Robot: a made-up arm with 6 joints.
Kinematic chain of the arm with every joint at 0, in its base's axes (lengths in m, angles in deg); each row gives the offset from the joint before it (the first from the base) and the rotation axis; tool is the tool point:
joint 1: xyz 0 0 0.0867 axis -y
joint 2: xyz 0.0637 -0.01 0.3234 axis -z
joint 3: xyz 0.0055 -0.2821 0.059 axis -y
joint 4: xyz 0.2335 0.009 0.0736 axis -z
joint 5: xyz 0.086 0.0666 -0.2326 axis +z
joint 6: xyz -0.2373 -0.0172 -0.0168 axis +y
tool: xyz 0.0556 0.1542 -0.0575
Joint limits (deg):
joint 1: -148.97..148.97
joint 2: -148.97..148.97
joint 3: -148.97..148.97
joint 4: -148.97..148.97
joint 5: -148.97..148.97
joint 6: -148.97..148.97
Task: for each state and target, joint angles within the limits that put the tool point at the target. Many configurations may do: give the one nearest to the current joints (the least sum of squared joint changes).
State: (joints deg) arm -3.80 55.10 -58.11 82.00 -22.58 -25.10
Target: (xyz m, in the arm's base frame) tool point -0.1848 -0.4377 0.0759
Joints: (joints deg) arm -13.22 68.00 -33.34 102.60 -40.24 -29.65
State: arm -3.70 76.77 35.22 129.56 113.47 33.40
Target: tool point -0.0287 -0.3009 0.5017
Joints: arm -6.63 90.12 66.72 137.42 98.13 26.24
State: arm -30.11 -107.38 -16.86 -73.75 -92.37 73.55
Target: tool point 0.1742 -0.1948 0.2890
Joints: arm -10.14 -108.96 -33.33 -80.81 -87.50 81.33
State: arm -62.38 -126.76 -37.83 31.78 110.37 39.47
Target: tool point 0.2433 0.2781 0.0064
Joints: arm -44.65 -148.97 -19.21 43.53 86.56 29.73
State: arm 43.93 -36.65 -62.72 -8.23 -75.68 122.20
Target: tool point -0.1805 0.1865 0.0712
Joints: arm 51.57 10.10 -96.08 -19.25 -82.41 118.45
